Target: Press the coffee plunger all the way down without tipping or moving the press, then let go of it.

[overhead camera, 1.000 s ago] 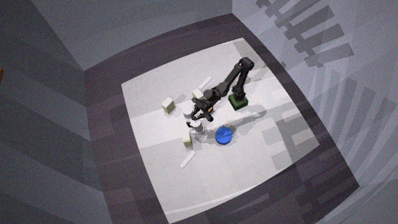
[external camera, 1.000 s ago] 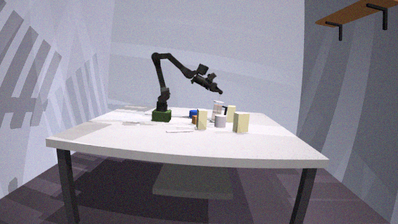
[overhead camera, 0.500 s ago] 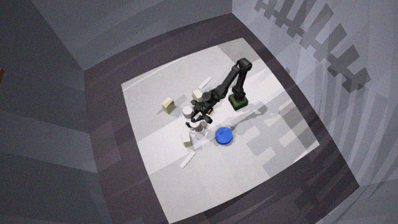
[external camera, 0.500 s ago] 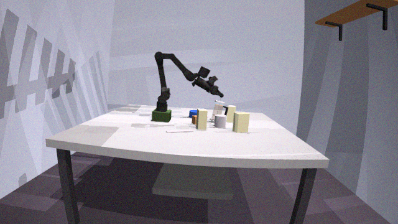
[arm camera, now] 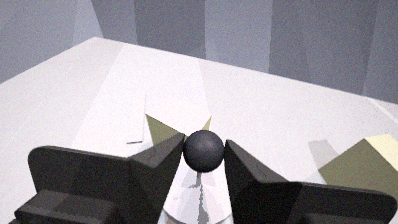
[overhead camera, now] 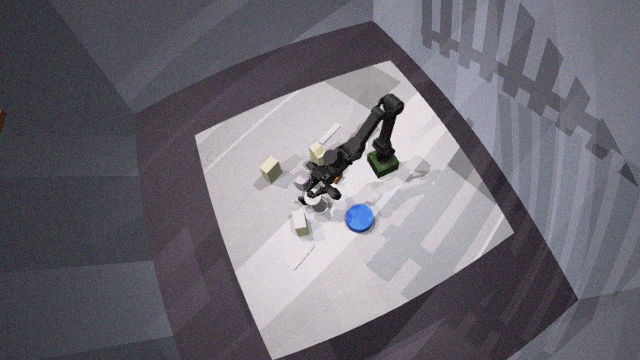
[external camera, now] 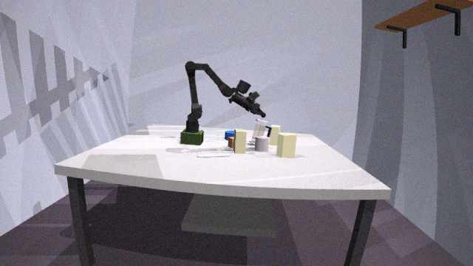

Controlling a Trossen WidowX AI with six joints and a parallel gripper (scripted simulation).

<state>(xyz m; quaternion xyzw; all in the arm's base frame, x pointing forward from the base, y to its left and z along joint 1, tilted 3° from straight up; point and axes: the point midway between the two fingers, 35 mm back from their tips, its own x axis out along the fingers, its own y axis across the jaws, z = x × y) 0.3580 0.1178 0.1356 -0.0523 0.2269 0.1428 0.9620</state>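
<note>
Right now my gripper tip is 90 mm above the coffee press, 10 mm to the left of it and 10 mm past it. Also, from my gripper tip: grey cylinder 150 mm to the right, 140 mm below; blue disc 180 mm behind, 150 mm below, 110 mm to the left.
</note>
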